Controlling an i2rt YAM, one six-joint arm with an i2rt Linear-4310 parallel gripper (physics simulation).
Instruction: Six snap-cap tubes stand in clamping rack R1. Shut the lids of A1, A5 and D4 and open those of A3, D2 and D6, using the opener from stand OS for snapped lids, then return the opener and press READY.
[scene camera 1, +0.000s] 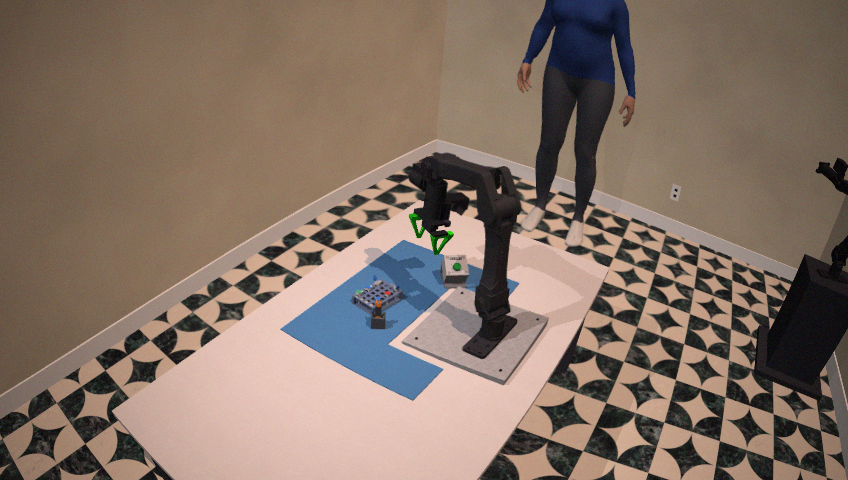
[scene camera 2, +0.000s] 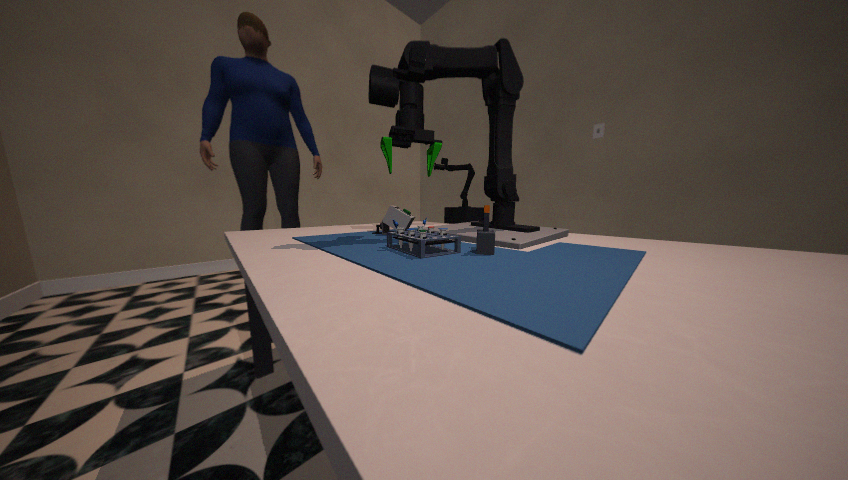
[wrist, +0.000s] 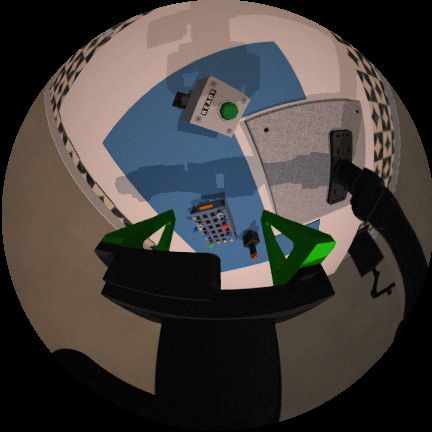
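Seen in the pictures: gripper, fingertip midpoint: (scene camera 1: 427, 246) (scene camera 2: 410, 175) (wrist: 217, 214); arm's base, origin of the base link: (scene camera 1: 491, 336) (scene camera 2: 502, 227) (wrist: 339, 169).
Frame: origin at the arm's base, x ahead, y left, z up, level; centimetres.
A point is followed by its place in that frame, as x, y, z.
Observation:
My gripper (scene camera 1: 428, 245) {28.7, -8.2, 14.0} (scene camera 2: 410, 174) {28.7, -8.2, 14.0} (wrist: 217, 214) {28.7, -8.2, 14.0} is open and empty, its green fingers wide apart, high above the table. Rack R1 (scene camera 2: 422, 248) {40.3, 11.3, -0.3} (wrist: 218, 204) {32.7, 0.3, -1.7} stands on the mat, also seen in scene camera 1 (scene camera 1: 364, 307) {36.5, 10.5, -1.7}. It holds small tubes with blue, green, red and white lids; two blue lids (scene camera 2: 395, 223) {39.6, 2.2, 3.1} (scene camera 2: 424, 221) {31.9, 1.5, 3.2} stick up. Other lid states are too small to tell. The orange-tipped opener (scene camera 1: 378, 304) {28.3, 14.3, 5.6} (scene camera 2: 486, 209) {28.8, 14.8, 5.9} (wrist: 254, 255) {27.9, 13.9, 6.3} stands upright in dark stand OS (scene camera 1: 377, 322) {27.4, 15.7, 0.6} (scene camera 2: 485, 242) {29.8, 15.6, 0.3} (wrist: 251, 237) {27.6, 12.1, 1.4}, beside the rack. The READY box (scene camera 1: 451, 276) {23.5, -15.2, 2.3} (scene camera 2: 393, 218) (wrist: 202, 91) {25.3, -21.1, 6.4} has a green button (scene camera 1: 457, 267) {22.9, -17.1, 4.8} (wrist: 229, 110) {23.2, -17.5, 5.1}.
The blue mat (scene camera 1: 333, 321) {38.8, 21.7, -1.9} (scene camera 2: 535, 297) {42.0, 30.2, -1.9} (wrist: 145, 135) {39.8, -22.0, -1.9} lies on the pale table (scene camera 1: 267, 392) {31.4, 56.9, -2.2} (scene camera 2: 684, 356) {43.2, 39.6, -2.2}. The arm stands on a grey base plate (scene camera 1: 434, 333) {13.5, 8.1, -0.6} (scene camera 2: 523, 240) {15.1, 14.7, -0.8} (wrist: 300, 130) {10.8, -11.0, 0.0} beside the mat. A person (scene camera 1: 580, 53) (scene camera 2: 258, 101) stands beyond the table.

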